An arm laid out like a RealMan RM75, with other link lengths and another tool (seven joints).
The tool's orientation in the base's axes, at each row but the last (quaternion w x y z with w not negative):
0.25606 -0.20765 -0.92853 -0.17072
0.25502 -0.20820 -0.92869 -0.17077
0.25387 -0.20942 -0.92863 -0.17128
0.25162 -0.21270 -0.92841 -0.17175
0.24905 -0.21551 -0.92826 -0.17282
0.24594 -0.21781 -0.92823 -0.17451
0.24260 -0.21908 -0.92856 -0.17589
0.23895 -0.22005 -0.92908 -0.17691
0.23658 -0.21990 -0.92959 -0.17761
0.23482 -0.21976 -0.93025 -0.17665
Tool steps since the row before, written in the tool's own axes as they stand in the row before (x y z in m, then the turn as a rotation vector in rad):
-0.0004 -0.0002 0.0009 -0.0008 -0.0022 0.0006
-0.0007 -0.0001 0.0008 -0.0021 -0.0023 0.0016
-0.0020 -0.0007 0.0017 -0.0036 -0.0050 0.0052
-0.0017 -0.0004 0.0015 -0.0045 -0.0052 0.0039
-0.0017 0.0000 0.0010 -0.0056 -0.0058 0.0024
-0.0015 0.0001 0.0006 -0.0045 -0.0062 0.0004
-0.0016 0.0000 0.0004 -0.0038 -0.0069 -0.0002
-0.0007 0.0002 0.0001 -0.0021 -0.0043 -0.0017
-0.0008 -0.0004 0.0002 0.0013 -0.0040 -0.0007
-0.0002 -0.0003 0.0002 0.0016 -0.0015 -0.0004
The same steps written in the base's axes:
-0.0001 0.0001 -0.0010 -0.0007 -0.0019 -0.0014
0.0002 0.0000 -0.0011 -0.0001 -0.0019 -0.0029
0.0006 -0.0005 -0.0026 -0.0016 -0.0031 -0.0072
0.0005 -0.0002 -0.0022 -0.0005 -0.0041 -0.0067
0.0009 -0.0001 -0.0017 0.0006 -0.0056 -0.0062
0.0010 -0.0001 -0.0013 0.0003 -0.0065 -0.0041
0.0011 -0.0003 -0.0012 -0.0003 -0.0071 -0.0034
0.0006 0.0000 -0.0004 0.0002 -0.0050 -0.0007
0.0004 -0.0005 -0.0007 -0.0027 -0.0032 0.0003
-0.0001 -0.0002 -0.0003 -0.0019 -0.0009 0.0008

